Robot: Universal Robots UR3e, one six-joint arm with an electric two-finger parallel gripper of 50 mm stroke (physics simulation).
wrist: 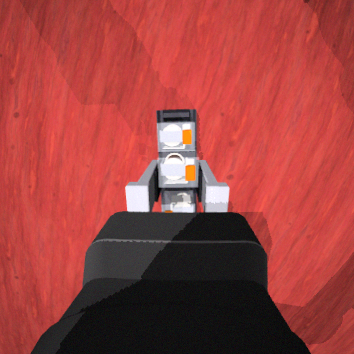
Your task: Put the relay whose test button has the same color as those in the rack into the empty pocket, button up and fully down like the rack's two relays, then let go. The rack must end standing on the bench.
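Places are measured from the arm's base along level axes (x ahead, y left, z up), in centimetres.
Pixels of known places: gripper, fingertip midpoint: (178, 172).
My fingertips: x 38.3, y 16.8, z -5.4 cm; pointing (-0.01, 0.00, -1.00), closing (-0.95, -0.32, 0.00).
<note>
For each thing: its top centre in the pictures, then the offset to it from my fingertips. "spot": a spot on its surface instead.
- rack, surface spot: (176, 116) spot: dx +1.6, dy -4.1, dz -1.4 cm
- second relay, middle of its top: (177, 172) dx +0.2, dy -0.7, dz +2.9 cm
- third relay, middle of its top: (177, 216) dx -1.1, dy +3.3, dz +1.1 cm
The rack (176, 116) shows as a dark narrow body, its end at the top of the cluster. A relay (171, 136) with an orange test button sits in its upper part. My gripper (178, 172) is shut on a second relay (173, 172), button up, with an orange test button and a round light ring. This relay is in line between the other two and looks slightly larger than the upper one. A third relay (186, 200) shows partly below, with a bit of orange at its lower left. Pocket bottoms are hidden, so seating depth cannot be told.
The red, wood-grained bench (275, 125) surrounds the rack, with darker shadow patches across it. The black gripper body fills the lower middle of the view and hides the near end of the rack.
</note>
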